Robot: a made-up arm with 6 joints. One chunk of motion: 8 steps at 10 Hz.
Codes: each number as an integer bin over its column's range. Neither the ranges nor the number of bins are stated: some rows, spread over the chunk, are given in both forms.
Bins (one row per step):
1: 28 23 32 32 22 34
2: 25 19 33 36 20 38
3: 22 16 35 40 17 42
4: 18 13 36 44 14 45
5: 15 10 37 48 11 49
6: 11 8 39 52 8 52
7: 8 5 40 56 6 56
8: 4 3 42 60 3 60
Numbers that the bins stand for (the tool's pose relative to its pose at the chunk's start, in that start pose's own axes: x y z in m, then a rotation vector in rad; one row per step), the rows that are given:
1: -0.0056 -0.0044 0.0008 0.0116 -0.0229 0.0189
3: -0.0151 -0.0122 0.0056 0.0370 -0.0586 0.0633
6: -0.0325 -0.0211 0.0119 0.0751 -0.1229 0.1189
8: -0.0437 -0.0267 0.0167 0.1005 -0.1586 0.1633
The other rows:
2: -0.0103 -0.0089 0.0024 0.0243 -0.0371 0.0411
4: -0.0214 -0.0156 0.0071 0.0497 -0.0800 0.0800
5: -0.0262 -0.0189 0.0087 0.0624 -0.1014 0.1022
7: -0.0373 -0.0244 0.0135 0.0878 -0.1371 0.1411

